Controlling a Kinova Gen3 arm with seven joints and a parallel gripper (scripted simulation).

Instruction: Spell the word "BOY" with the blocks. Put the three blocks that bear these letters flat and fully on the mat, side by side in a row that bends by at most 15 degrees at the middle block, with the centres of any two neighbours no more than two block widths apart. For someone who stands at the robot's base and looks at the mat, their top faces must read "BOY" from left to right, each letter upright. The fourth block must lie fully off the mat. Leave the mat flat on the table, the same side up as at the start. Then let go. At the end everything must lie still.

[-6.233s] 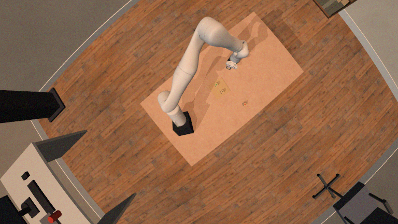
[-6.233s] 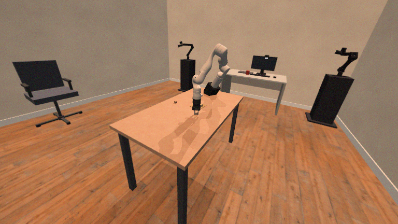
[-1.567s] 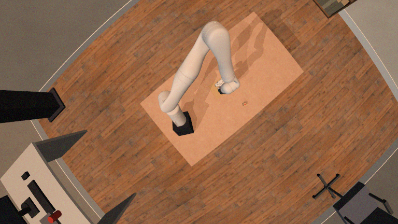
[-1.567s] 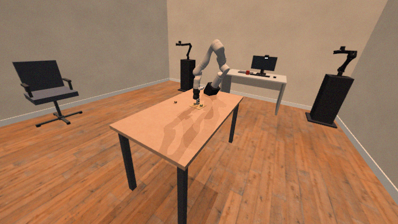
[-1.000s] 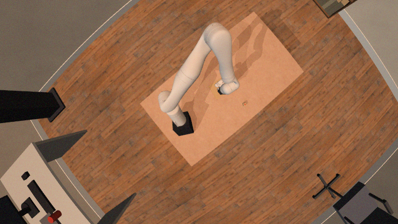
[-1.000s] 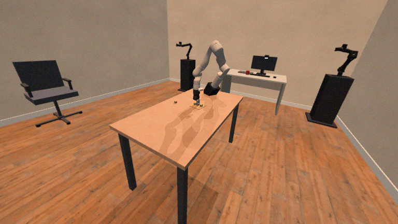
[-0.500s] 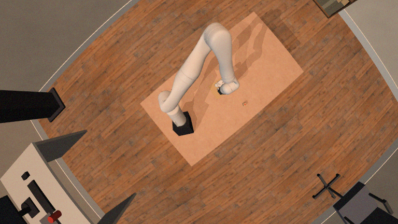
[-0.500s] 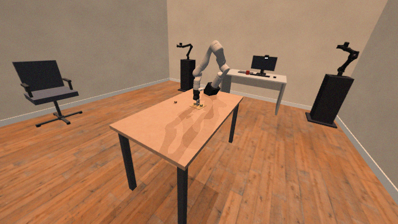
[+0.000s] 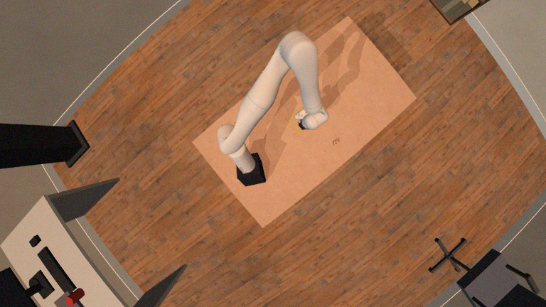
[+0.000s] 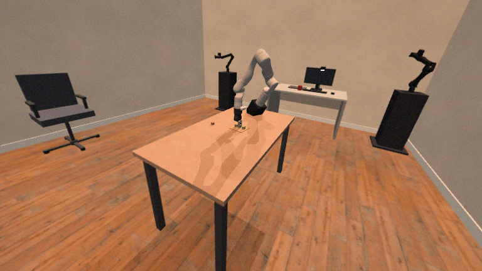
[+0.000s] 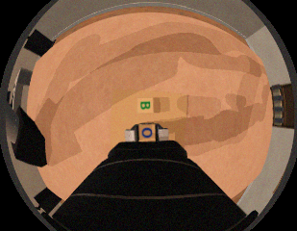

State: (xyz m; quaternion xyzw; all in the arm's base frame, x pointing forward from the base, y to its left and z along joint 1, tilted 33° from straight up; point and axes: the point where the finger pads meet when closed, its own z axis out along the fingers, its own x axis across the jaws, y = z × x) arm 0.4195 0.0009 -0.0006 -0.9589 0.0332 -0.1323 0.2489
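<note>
Now: the mat 20 mm below my hand.
</note>
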